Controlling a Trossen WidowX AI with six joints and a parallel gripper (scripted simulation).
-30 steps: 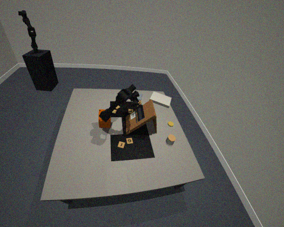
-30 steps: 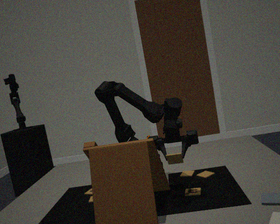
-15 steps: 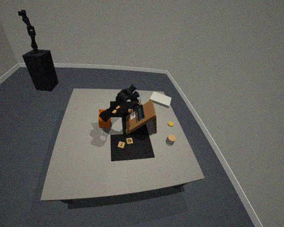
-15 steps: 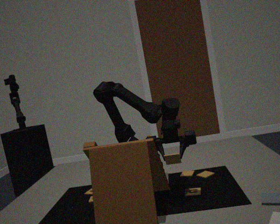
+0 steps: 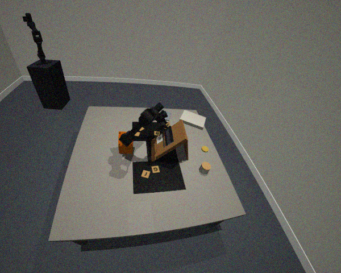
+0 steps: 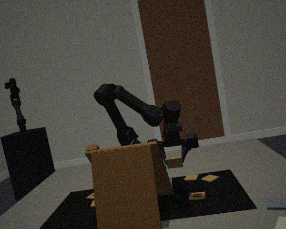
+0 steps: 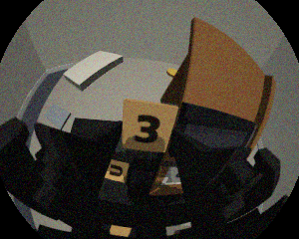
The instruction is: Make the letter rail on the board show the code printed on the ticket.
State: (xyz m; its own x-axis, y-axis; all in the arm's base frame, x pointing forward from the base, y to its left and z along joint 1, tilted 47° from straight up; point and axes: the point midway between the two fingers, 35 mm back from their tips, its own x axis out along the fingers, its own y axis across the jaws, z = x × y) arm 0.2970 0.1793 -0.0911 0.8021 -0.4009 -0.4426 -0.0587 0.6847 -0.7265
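My gripper tip is now 50 mm past the white ticket, 90 mm to the left of it and 80 mm above it. From my gripper tip the other things lie so: yellow disc: 390 mm ahead, 100 mm to the right, 160 mm below; black mat: 130 mm behind, 160 mm to the right, 160 mm below; grey-blue card: 40 mm ahead, 360 mm to the left, 160 mm below.
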